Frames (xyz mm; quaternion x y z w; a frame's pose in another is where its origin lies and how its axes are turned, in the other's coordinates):
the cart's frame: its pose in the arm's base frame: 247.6 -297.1 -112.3 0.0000 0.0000 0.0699 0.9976
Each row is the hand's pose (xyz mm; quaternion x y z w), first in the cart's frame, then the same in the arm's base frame.
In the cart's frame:
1: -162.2 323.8 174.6 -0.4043 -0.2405 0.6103 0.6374
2: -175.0 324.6 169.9 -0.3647 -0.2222 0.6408 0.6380
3: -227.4 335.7 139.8 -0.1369 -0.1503 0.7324 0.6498
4: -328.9 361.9 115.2 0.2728 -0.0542 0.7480 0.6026
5: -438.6 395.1 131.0 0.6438 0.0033 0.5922 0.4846
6: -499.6 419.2 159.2 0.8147 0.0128 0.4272 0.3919
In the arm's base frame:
1: 41.8 0.9 62.3 -0.3865 -0.2682 0.6533 0.5932
2: 29.0 -0.1 57.6 -0.3483 -0.2471 0.6838 0.5916
3: -24.4 3.6 27.5 -0.1261 -0.1595 0.7760 0.5970
4: -128.6 15.4 2.9 0.2759 -0.0350 0.7883 0.5488
5: -241.8 33.0 18.7 0.6420 0.0483 0.6246 0.4420
6: -305.6 48.3 46.9 0.8118 0.0697 0.4536 0.3611

